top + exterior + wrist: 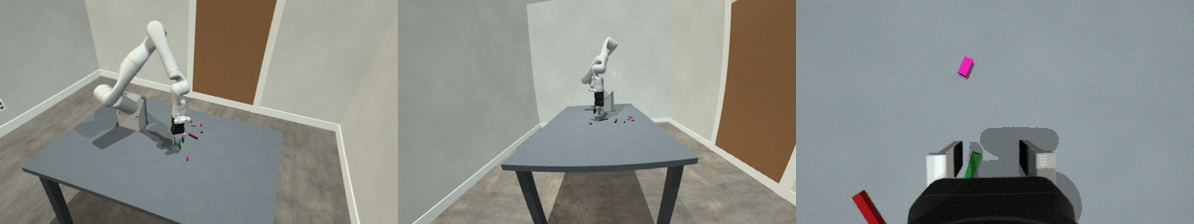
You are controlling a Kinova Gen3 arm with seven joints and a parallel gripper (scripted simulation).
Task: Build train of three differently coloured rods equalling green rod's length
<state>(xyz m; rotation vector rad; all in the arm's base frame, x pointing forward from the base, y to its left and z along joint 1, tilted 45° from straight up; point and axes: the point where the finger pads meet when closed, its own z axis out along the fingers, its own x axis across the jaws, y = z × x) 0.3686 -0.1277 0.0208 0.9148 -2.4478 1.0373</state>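
Right now my hand is 8 cm short of the blue rod, 21 cm to the right of it and 7 cm above it. The rest, counted from my hand: red rod 4 cm ahead, 15 cm to the left, 7 cm below; grey rod 1 cm ahead, 26 cm to the left, 7 cm below; green rod 1 cm behind, 5 cm to the left, 7 cm below.
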